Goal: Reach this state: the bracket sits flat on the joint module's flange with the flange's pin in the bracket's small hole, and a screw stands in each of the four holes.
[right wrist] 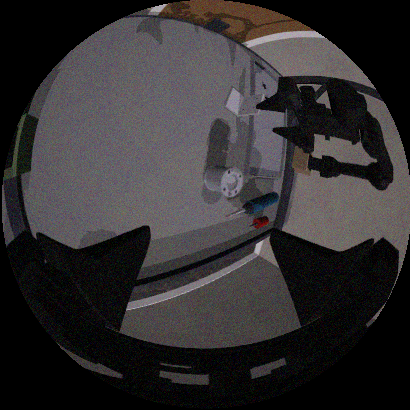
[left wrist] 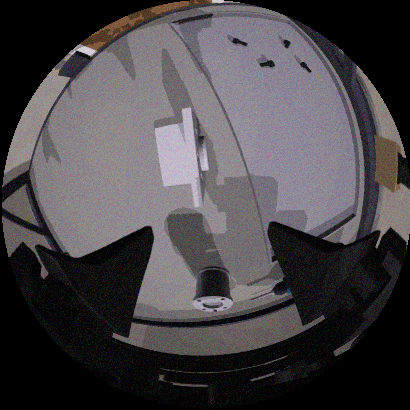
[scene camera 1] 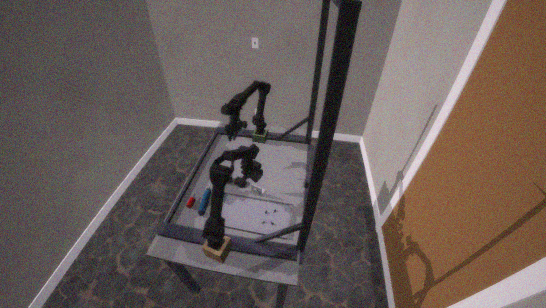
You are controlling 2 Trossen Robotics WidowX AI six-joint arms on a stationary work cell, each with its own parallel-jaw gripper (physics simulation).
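Frame: origin at the left arm's base, x ahead, y right, z down, level; metres.
Where they show: left gripper, fingertip midpoint: (right wrist: 264, 118) (left wrist: 211, 231) (scene camera 1: 248, 182); right gripper, fingertip midpoint: (right wrist: 212, 234) (scene camera 1: 232, 140); left arm's base at its link origin: (right wrist: 309, 162) (scene camera 1: 216, 242); right arm's base at its link origin: (scene camera 1: 260, 132).
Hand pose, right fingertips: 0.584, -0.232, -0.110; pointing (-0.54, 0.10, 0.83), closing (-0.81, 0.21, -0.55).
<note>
Things, the pixels of their top centre, and the offset from my right fingertips, as dx, dy, dz. "spot": a spot on its surface instead.
- pale bracket at its top centre: (left wrist: 164, 161) (right wrist: 256, 98) (scene camera 1: 257, 184) -0.158, +0.248, +0.131
- grey joint module at its top centre: (left wrist: 212, 306) (right wrist: 233, 182) -0.155, +0.038, +0.137
- shallow pale tray at its top centre: (left wrist: 310, 106) (right wrist: 273, 117) (scene camera 1: 252, 213) -0.322, +0.293, +0.185
- blue screwdriver at a spot on its surface: (right wrist: 262, 202) spot: -0.336, +0.004, +0.163
- smaller red tool at its top centre: (right wrist: 261, 224) (scene camera 1: 191, 198) -0.387, -0.073, +0.167
The pale bracket (scene camera 1: 257, 189) (left wrist: 176, 155) (right wrist: 234, 101) is off the joint module, by the tray's long edge, one plate seen edge-on in the left wrist view. The grey joint module (left wrist: 213, 286) (right wrist: 216, 177) has its ring-shaped flange with several holes facing the right wrist camera. Several small black screws, including one screw (scene camera 1: 274, 211) (left wrist: 267, 63), stand or lie on the tray; their exact pose is unclear. My left gripper (left wrist: 211, 231) (right wrist: 264, 118) is open and empty, above the table near the bracket. My right gripper (scene camera 1: 231, 137) (right wrist: 212, 234) is open and empty, high at the far end.
The shallow pale tray (scene camera 1: 240, 212) (left wrist: 300, 125) lies beside the bracket. A blue screwdriver (scene camera 1: 204, 201) (right wrist: 262, 202) and a smaller red tool (scene camera 1: 191, 202) (right wrist: 260, 223) lie near the table's left edge. A black frame post (scene camera 1: 330, 120) stands at the right.
</note>
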